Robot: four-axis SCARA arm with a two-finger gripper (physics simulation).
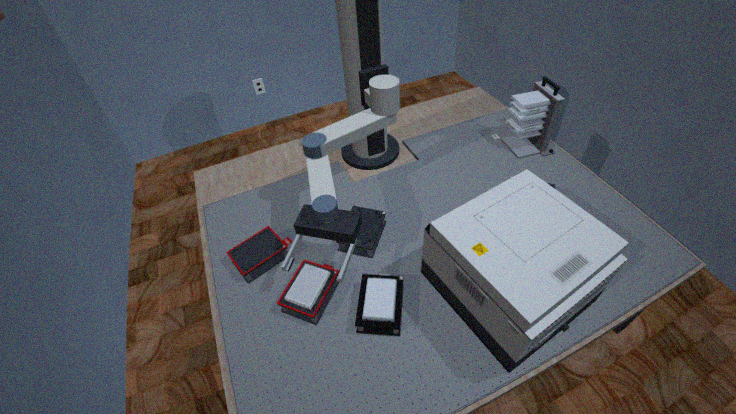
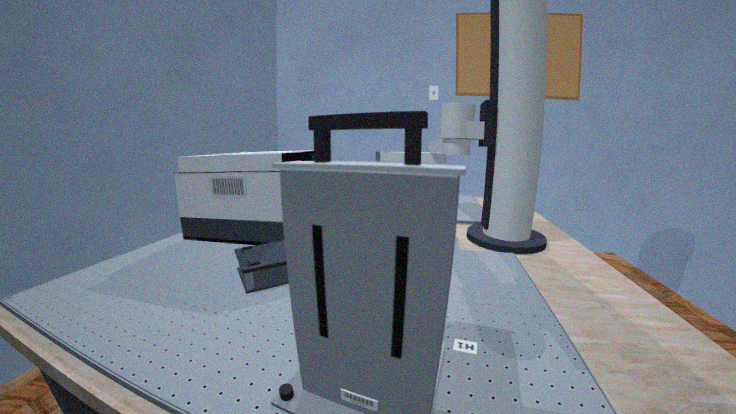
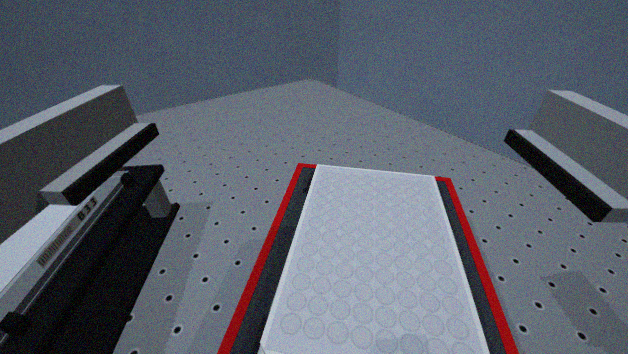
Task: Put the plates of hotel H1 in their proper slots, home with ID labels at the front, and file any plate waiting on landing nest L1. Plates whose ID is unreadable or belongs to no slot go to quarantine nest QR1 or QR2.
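Frame: origin at the arm's base, x left, y back, z up, level; centimetres.
Seen in the pictures: gripper, fingertip midpoint: [image 1: 310, 274] [image 3: 327, 110]; arm's base, origin of the base link: [image 1: 370, 151] [image 2: 505, 239].
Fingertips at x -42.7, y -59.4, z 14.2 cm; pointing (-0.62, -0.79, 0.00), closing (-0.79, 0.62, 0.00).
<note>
Pixels of each thing's top centre, then the offset from my fingertips to it. "spot": a spot on its surface instead.
- second white plate, middle of its top: [image 1: 379, 297] dx +15.4, dy -10.8, dz -6.5 cm
- black landing nest, surface spot: [image 3: 100, 285] spot: dx +12.8, dy -9.0, dz -12.5 cm
- red-rimmed nest, middle of its top: [image 1: 255, 248] dx -13.2, dy +22.6, dz -7.4 cm
- black nest, middle of its top: [image 1: 361, 224] dx +21.2, dy +16.5, dz -7.0 cm
- big white machine, middle of its top: [image 1: 529, 232] [image 2: 257, 152] dx +52.4, dy -21.0, dz +12.3 cm
My gripper [image 1: 314, 271] [image 3: 327, 110] is open and empty, its fingers wide apart at the rear end of a white plate [image 1: 308, 286] [image 3: 372, 250] with a round-well pattern. That plate lies in a red-rimmed quarantine nest [image 1: 291, 282] [image 3: 265, 250]; its ID label does not show. A second white plate [image 1: 379, 298] [image 3: 35, 227], labelled B33, sits on the black landing nest [image 1: 379, 328] [image 3: 100, 285]. The other red-rimmed nest [image 1: 257, 250] holds no plate. Hotel H1 [image 1: 553, 118] [image 2: 360, 205] holds several stacked plates [image 1: 530, 113]; their IDs are unreadable here.
A black nest [image 1: 373, 231] stands behind and right of the gripper. A big white machine [image 1: 530, 221] [image 2: 226, 198] fills the right of the table. A dark box-like stand [image 2: 262, 272] is partly hidden by the hotel. The arm's column [image 1: 349, 56] [image 2: 517, 128] stands at the back.
</note>
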